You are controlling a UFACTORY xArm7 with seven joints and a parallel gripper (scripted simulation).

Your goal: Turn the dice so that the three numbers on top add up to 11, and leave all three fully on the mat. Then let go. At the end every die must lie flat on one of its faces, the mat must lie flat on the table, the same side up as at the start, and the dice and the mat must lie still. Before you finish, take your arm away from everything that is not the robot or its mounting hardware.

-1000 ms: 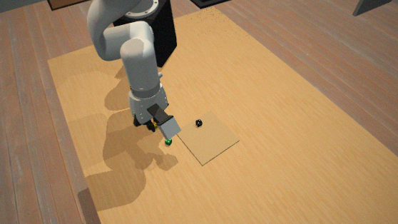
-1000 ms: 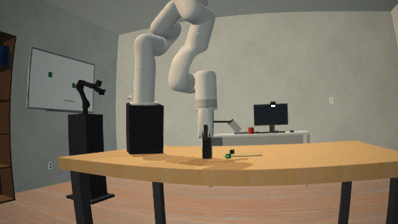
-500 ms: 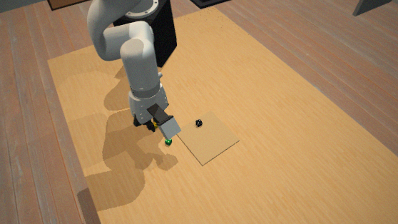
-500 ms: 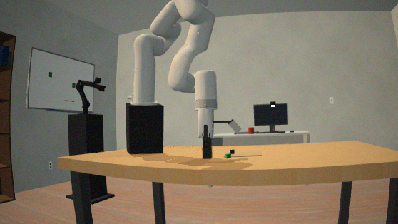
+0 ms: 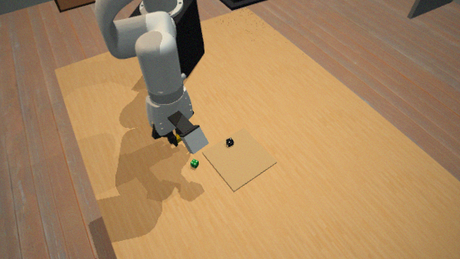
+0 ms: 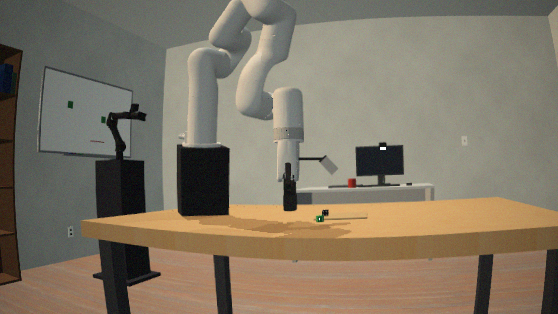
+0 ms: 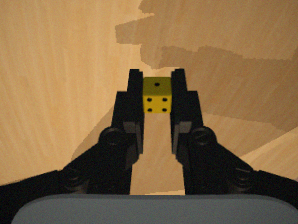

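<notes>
Right now the tan mat is 110 mm ahead of my hand, 120 mm to the left of it and 50 mm below it. The rest, counted from my hand: black die: 60 mm ahead, 120 mm to the left, 40 mm below; yellow die: 10 mm below; green die: 70 mm ahead, 10 mm to the left, 40 mm below.
</notes>
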